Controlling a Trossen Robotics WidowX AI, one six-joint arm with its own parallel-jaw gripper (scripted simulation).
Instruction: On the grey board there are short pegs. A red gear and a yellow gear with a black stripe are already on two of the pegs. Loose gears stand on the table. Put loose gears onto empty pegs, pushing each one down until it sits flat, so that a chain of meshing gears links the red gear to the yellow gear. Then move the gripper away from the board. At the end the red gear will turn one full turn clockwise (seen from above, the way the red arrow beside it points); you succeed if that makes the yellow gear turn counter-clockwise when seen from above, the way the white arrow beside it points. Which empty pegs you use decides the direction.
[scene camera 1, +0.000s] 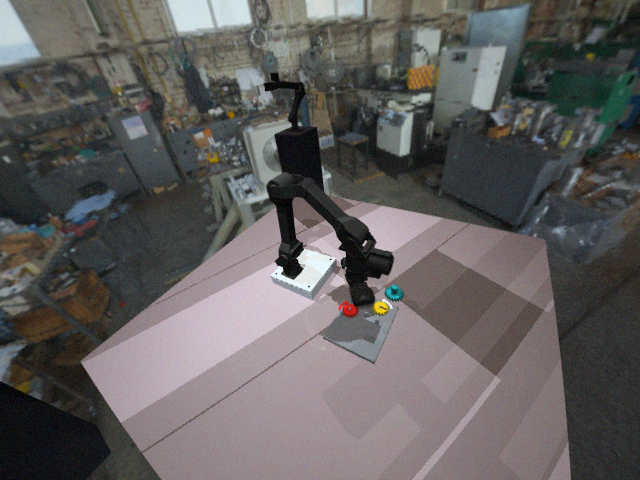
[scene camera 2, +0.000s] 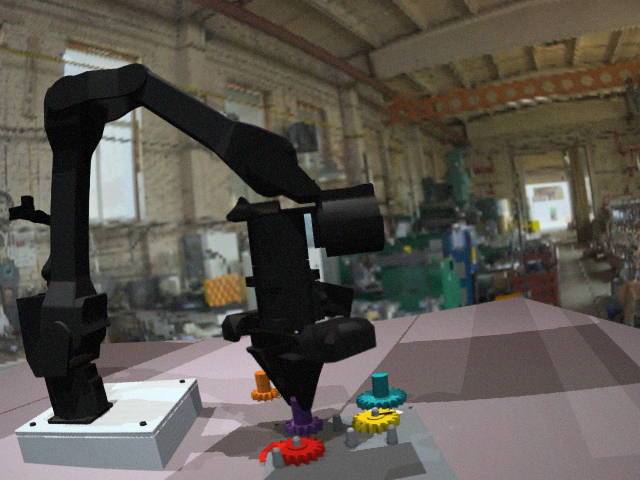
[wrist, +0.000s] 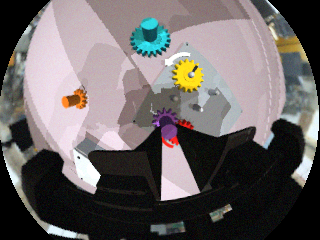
Labels:
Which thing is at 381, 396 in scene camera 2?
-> A teal gear.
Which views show my gripper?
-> Scene camera 1, scene camera 2 and the wrist view: all of them.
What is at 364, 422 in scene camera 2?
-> A yellow gear.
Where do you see my gripper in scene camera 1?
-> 356, 295

